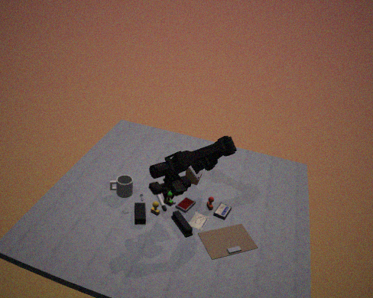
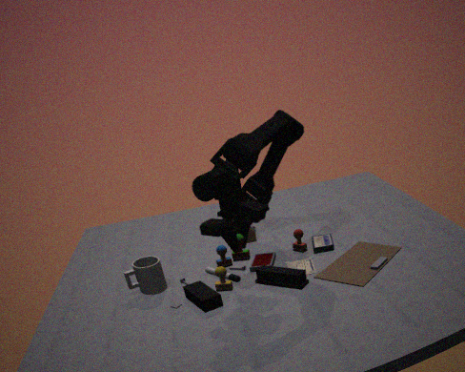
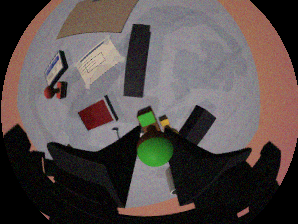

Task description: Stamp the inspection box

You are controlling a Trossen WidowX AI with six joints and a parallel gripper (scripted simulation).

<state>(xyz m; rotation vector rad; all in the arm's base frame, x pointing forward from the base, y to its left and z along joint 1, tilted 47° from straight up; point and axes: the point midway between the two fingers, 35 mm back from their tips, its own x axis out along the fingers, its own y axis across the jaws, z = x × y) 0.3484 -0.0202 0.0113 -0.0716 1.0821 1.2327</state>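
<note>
Now: the red ink pad 110 mm behind my gripper tip, 90 mm below it and 50 mm to the left of it. Also, from my gripper tip: white marker (90 mm below, 50 mm to the right, 50 mm behind); then yellow-knobbed stamp (80 mm below, 60 mm to the right, 10 mm ahead); then green-knobbed stamp (right at my gripper tip).
</note>
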